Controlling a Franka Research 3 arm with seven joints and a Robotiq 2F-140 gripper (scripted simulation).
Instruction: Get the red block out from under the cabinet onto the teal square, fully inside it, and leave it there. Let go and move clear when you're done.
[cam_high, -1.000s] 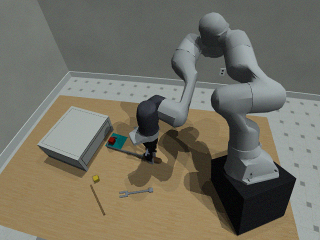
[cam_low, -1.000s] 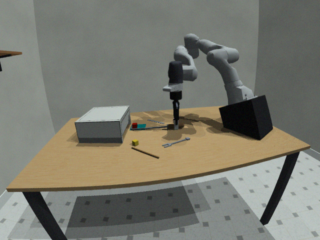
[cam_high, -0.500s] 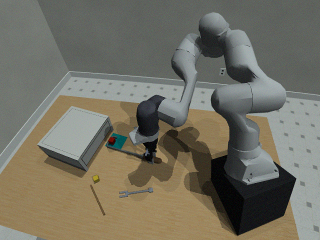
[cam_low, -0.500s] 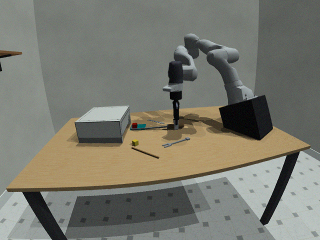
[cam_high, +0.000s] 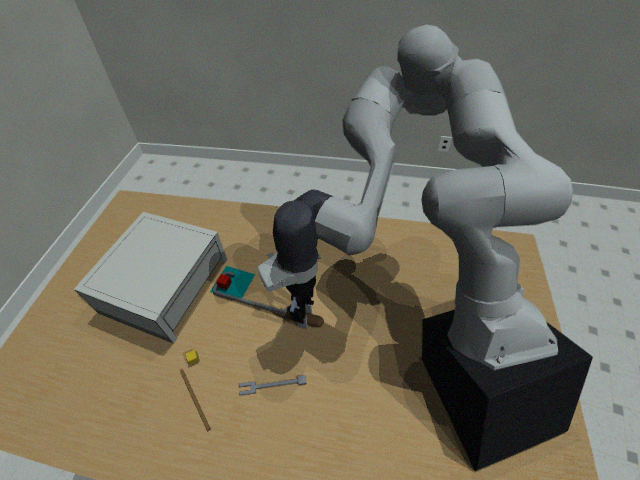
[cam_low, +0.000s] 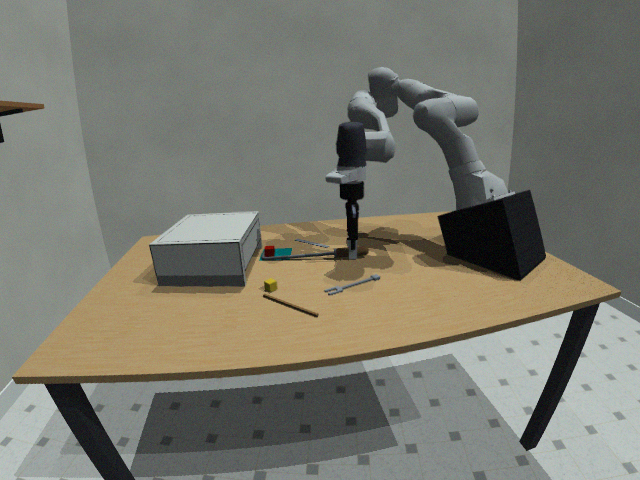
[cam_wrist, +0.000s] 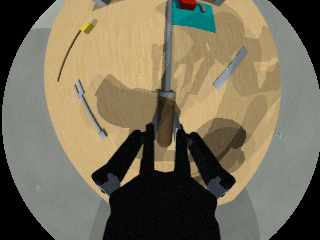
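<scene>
Now: the grey hook tool 110 mm ahead of my hand, 80 mm to the right of it and 20 mm below it. Also, from my hand: grey forked tool: 70 mm ahead, 180 mm to the left, 30 mm below; teal square: 230 mm ahead, 130 mm to the right, 40 mm below; flat grey bar: 80 mm ahead, 180 mm to the right, 40 mm below.
</scene>
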